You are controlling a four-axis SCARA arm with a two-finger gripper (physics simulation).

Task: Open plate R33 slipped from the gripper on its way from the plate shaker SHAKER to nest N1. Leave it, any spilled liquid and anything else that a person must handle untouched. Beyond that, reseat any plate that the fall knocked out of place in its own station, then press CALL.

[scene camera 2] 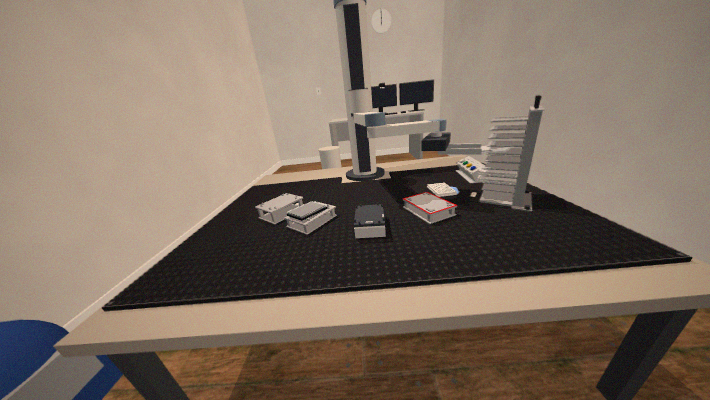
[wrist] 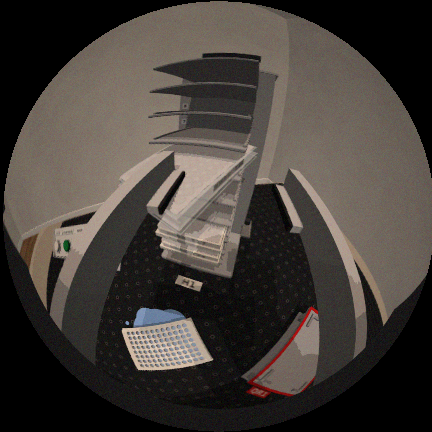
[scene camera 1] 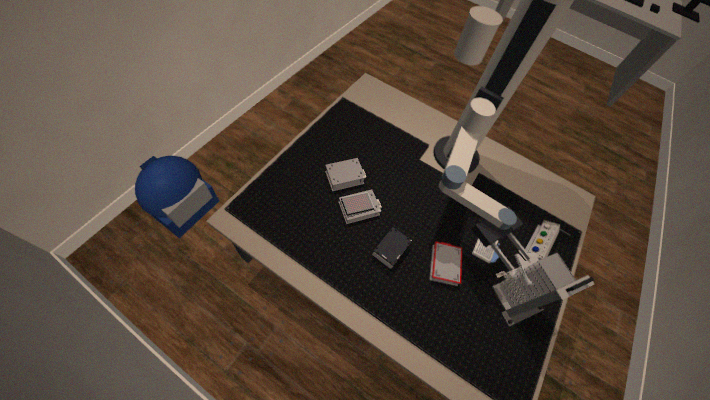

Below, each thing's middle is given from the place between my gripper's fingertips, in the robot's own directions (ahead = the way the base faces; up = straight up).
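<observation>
Position of the dark box [scene camera 2: 369,221] relative to my hand: 150 mm ahead of it, 450 mm to the right of it, 170 mm below it.
</observation>
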